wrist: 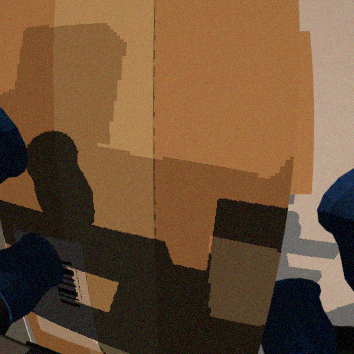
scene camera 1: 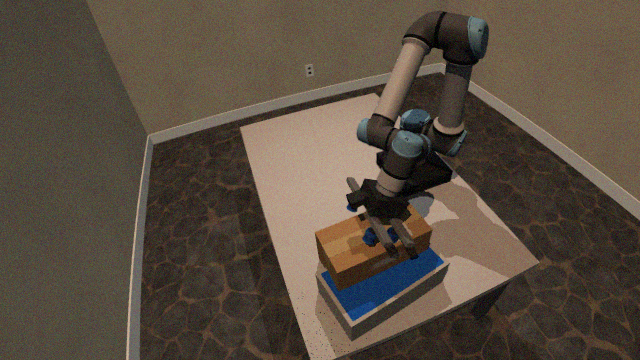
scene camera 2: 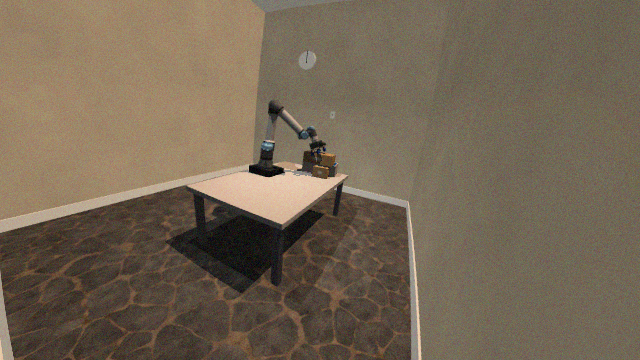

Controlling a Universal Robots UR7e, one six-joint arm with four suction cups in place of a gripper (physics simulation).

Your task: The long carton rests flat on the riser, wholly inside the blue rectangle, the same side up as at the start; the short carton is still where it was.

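Frame: origin at the arm's base, x ahead, y left, z up, level; metres.
Where they show: hand at its tool point: [wrist: 160,234] [scene camera 2: 319,153]; arm's base at its link origin: [scene camera 2: 265,167].
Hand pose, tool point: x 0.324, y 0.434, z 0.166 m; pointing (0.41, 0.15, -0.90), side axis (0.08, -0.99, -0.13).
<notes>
Each offset is from my tool point to the centre of the thing. Level surfaces: height alone.
The long carton @(0.027 m left, 0.003 m back, 0.053 m down) [scene camera 1: 343,246] [scene camera 2: 328,158] [wrist: 218,105] lies flat over the back part of the grey riser @(0.096 m left, 0.018 m back, 0.166 m down) [scene camera 1: 390,307] [scene camera 2: 333,170]. Its front bottom edge is inside the blue rectangle @(0.096 m left, 0.018 m back, 0.106 m down) [scene camera 1: 383,286], while its back and left end reach past the blue. My suction gripper [scene camera 1: 381,236] [scene camera 2: 317,147] sits on the carton's top near its right end, with its blue cups touching the cardboard. The short carton @(0.041 m right, 0.074 m ahead, 0.173 m down) [scene camera 2: 320,171] [wrist: 306,140] stands on the table beside the riser, and the long carton hides it in scene camera 1.
The riser stands near the corner of the pale table @(0.226 m down) [scene camera 1: 301,161] [scene camera 2: 258,196], close to the table's edges. The arm's black base [scene camera 1: 429,175] [scene camera 2: 266,170] is just behind the cartons.
</notes>
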